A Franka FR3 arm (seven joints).
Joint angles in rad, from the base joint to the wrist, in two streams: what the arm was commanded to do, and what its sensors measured. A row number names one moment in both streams.
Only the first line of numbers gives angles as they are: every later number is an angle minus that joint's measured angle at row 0.
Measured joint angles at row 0:
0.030 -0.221 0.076 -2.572 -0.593 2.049 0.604
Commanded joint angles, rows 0 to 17:
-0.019 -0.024 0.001 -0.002 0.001 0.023 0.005
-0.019 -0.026 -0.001 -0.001 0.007 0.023 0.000
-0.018 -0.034 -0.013 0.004 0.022 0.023 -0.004
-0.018 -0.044 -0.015 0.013 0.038 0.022 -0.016
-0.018 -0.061 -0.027 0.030 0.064 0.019 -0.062
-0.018 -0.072 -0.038 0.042 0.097 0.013 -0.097
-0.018 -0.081 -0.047 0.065 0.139 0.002 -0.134
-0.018 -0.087 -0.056 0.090 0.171 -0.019 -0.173
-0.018 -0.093 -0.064 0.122 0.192 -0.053 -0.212
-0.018 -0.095 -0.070 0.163 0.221 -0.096 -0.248
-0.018 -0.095 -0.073 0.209 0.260 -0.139 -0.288
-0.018 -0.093 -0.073 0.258 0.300 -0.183 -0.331
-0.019 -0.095 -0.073 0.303 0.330 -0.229 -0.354
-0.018 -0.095 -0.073 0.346 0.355 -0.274 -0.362
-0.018 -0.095 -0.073 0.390 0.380 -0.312 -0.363
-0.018 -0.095 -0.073 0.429 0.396 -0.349 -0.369
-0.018 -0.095 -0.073 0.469 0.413 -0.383 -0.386
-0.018 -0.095 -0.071 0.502 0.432 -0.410 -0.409
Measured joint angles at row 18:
-0.003 -0.108 -0.080 0.390 0.367 -0.314 -0.346
